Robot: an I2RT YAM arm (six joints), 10 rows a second.
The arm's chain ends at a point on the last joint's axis. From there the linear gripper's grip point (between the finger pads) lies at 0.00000 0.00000 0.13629 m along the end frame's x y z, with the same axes.
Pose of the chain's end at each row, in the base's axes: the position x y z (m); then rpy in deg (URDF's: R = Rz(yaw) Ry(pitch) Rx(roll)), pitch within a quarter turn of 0, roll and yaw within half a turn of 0:
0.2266 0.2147 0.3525 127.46 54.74 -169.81
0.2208 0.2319 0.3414 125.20 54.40 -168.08
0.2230 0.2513 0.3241 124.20 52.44 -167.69
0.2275 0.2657 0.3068 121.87 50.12 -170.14
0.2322 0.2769 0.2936 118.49 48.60 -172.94
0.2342 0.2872 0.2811 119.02 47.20 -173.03
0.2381 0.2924 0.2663 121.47 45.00 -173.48
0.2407 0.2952 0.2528 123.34 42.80 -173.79
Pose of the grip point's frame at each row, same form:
0.2741 0.3332 0.3046 127.46 54.74 -169.81
0.2603 0.3541 0.2957 125.20 54.40 -168.08
0.2583 0.3744 0.2774 124.20 52.44 -167.69
0.2621 0.3892 0.2607 121.87 50.12 -170.14
0.2659 0.4018 0.2506 118.49 48.60 -172.94
0.2679 0.4114 0.2362 119.02 47.20 -173.03
0.2749 0.4136 0.2160 121.47 45.00 -173.48
0.2790 0.4139 0.1978 123.34 42.80 -173.79

